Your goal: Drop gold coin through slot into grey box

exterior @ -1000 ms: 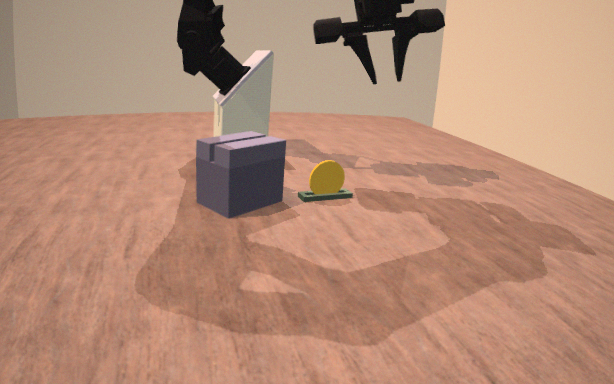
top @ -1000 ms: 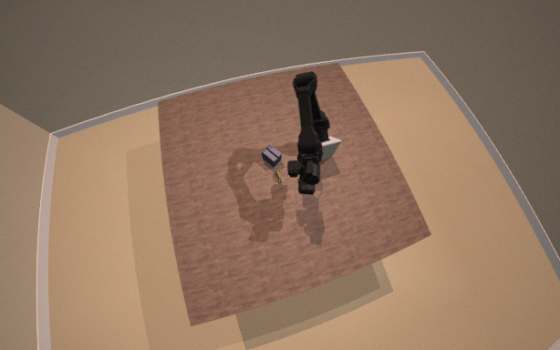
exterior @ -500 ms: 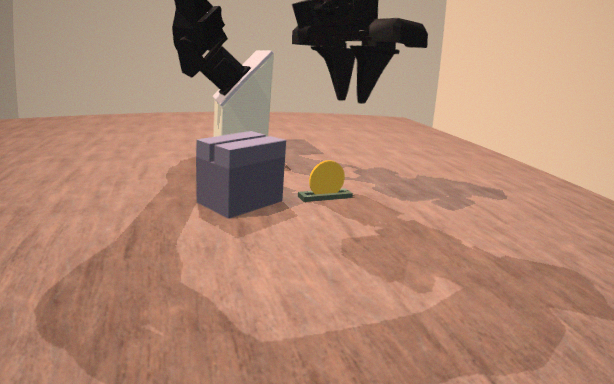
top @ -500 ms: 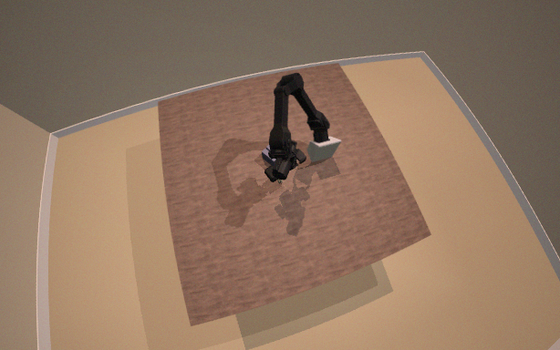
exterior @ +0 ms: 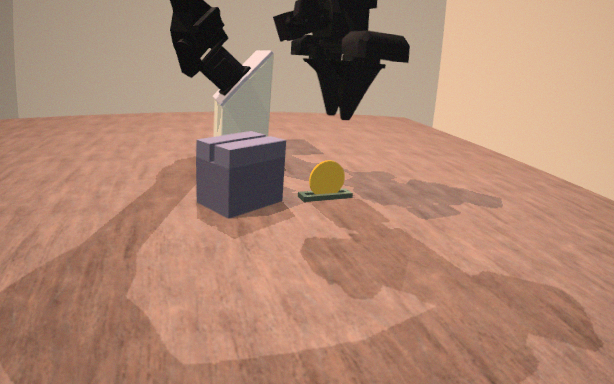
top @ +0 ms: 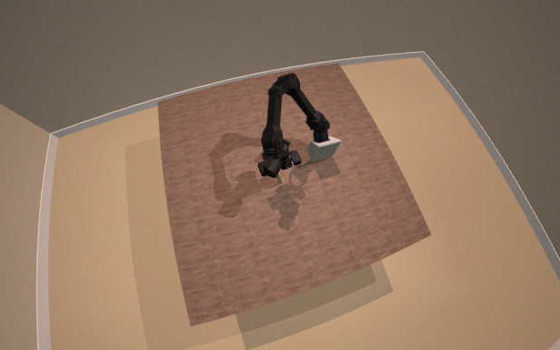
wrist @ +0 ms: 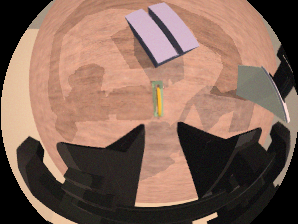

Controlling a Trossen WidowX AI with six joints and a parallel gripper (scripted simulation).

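The gold coin lies 8 cm below my gripper tip.
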